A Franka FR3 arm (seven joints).
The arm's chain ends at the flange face. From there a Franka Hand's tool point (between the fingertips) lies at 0.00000 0.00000 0.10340 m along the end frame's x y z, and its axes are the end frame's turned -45 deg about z.
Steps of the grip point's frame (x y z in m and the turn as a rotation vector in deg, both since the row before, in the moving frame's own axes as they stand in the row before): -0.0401, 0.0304, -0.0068, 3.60, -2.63, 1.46; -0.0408, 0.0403, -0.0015, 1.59, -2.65, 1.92; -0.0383, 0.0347, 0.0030, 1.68, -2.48, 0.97; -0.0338, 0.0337, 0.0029, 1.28, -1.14, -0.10; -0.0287, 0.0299, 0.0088, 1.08, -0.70, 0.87
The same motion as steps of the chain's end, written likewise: 0.0011, 0.0512, -0.0065, 0.69, -4.41, 1.46; 0.0051, 0.0561, -0.0013, -0.75, -3.00, 1.92; 0.0028, 0.0506, 0.0031, -0.57, -2.94, 0.97; 0.0030, 0.0479, 0.0029, 0.10, -1.71, -0.10; 0.0031, 0.0419, 0.0088, 0.27, -1.26, 0.87
